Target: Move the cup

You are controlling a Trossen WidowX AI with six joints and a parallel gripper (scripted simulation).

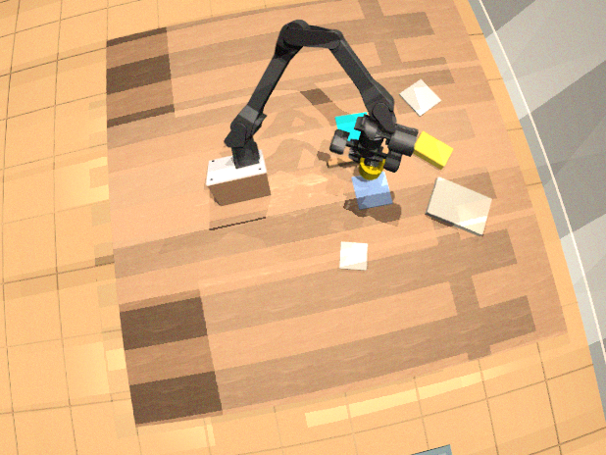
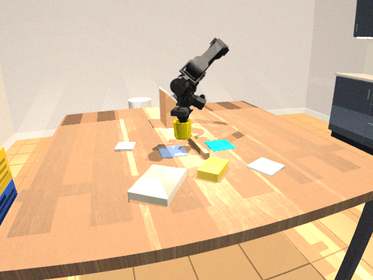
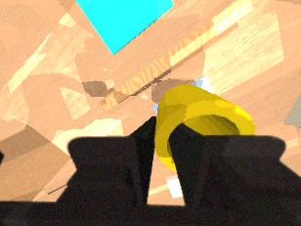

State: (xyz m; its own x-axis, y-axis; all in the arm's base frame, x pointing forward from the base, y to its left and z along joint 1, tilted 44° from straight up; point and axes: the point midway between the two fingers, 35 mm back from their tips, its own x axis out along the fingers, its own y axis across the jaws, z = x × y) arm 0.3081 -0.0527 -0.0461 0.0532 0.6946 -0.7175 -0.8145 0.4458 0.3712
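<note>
My gripper tip is 40 mm short of the cyan pad, 140 mm to the right of it and 90 mm above it. The rest, counted from my gripper tip: light blue pad 30 mm ahead, 60 mm to the right, 90 mm below; yellow cup 20 mm ahead, 20 mm to the right; wooden bar 30 mm ahead, 40 mm to the left, 80 mm below.
</note>
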